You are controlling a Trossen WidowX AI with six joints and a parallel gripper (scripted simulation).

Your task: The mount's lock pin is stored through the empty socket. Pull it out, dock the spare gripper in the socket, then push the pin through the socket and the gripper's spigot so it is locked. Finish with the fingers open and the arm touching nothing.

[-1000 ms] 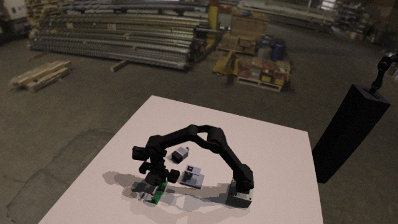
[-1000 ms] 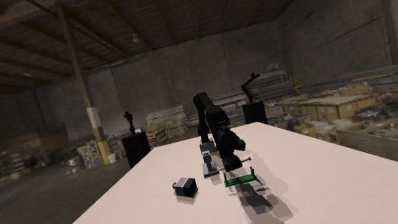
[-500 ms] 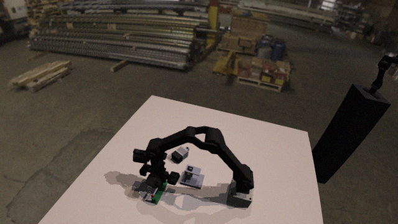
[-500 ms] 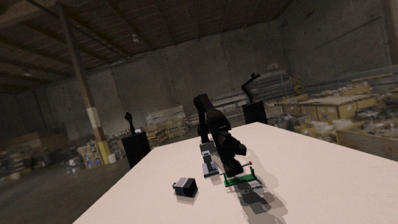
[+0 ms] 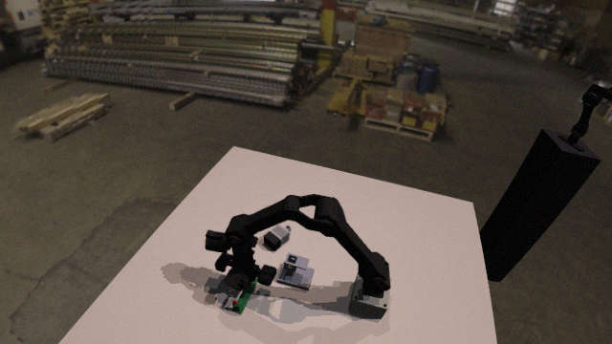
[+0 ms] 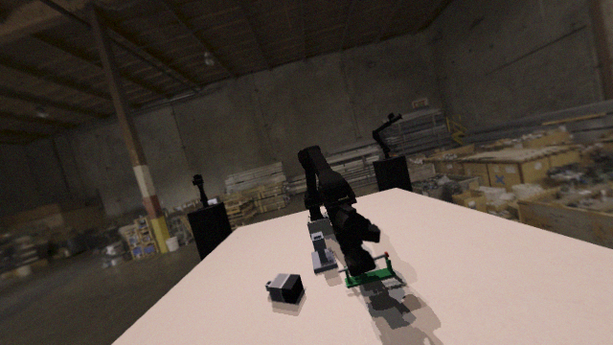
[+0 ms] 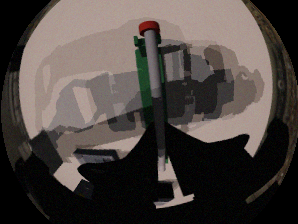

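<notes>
Now: gripper tip 20 mm to the right of the green cradle. From my gripper tip the other things lie so: grey mount 130 mm behind, 90 mm to the right, 20 mm above; then spare gripper 230 mm to the right, 30 mm behind.
</notes>
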